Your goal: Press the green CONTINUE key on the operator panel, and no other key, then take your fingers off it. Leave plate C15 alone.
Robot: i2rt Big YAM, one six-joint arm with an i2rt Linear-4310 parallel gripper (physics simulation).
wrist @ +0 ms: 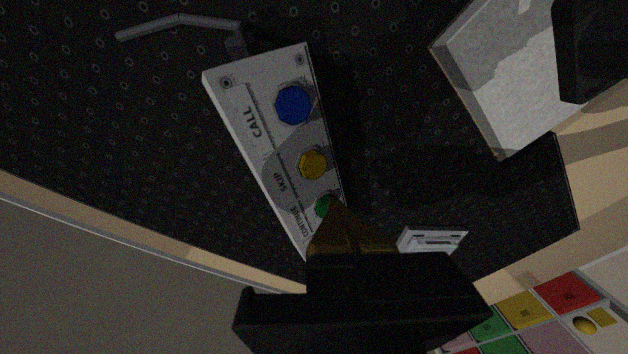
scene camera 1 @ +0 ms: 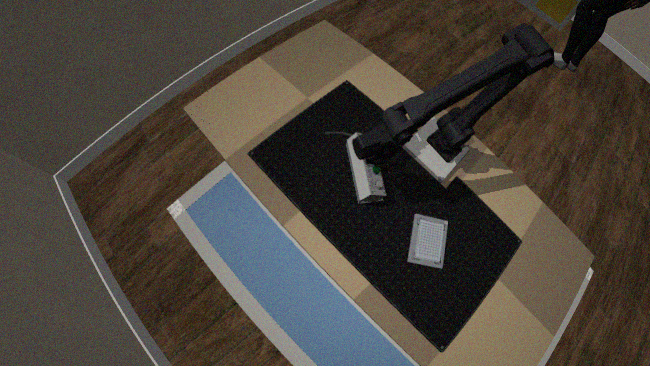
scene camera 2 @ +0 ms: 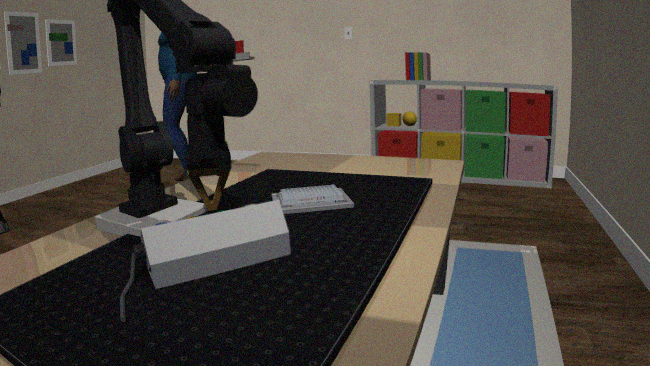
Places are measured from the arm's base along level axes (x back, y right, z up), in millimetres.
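Pixels of known places: gripper, fingertip midpoint: [wrist: 332,201] [scene camera 1: 377,165] [scene camera 2: 212,210]; arm's base, link origin: [wrist: 604,25] [scene camera 1: 443,145] [scene camera 2: 148,207].
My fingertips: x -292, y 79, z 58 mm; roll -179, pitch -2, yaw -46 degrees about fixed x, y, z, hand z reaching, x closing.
Ahead of a thing's pixels: the offset from my fingertips to its top centre. "pt": to the spot under its first point. Level surfaces: height alone.
The operator panel {dx -20, dy +27, dz +11 mm} [scene camera 1: 361,175] [scene camera 2: 220,245] [wrist: 267,67] is a white sloped box on the black mat. In the wrist view, its blue CALL key {dx +36, dy +81, dz +1 mm} [wrist: 293,105], yellow SKIP key {dx +12, dy +38, dz +1 mm} [wrist: 312,164] and green CONTINUE key {dx -13, dy -6, dz +1 mm} [wrist: 322,206] stand in a row. The green key [scene camera 1: 376,170] also shows in scene camera 1. My gripper [scene camera 2: 213,206] [wrist: 332,201] is shut and empty, its amber fingertips together at the green key, partly covering it in the wrist view. I cannot tell whether they touch it. Plate C15 {dx -10, dy -291, dz -47 mm} [scene camera 1: 430,241] [scene camera 2: 315,197] [wrist: 430,240] lies flat on the mat, apart from the panel.
A grey cable {pt dx +0, dy +196, dz -68 mm} [scene camera 1: 337,133] [scene camera 2: 130,282] [wrist: 177,19] runs from the CALL end of the panel. The arm's white base plate [scene camera 1: 429,164] [scene camera 2: 112,220] [wrist: 520,100] is beside the mat {dz -73 mm} [scene camera 1: 305,150]. A shelf unit [scene camera 2: 554,135] stands by the far wall.
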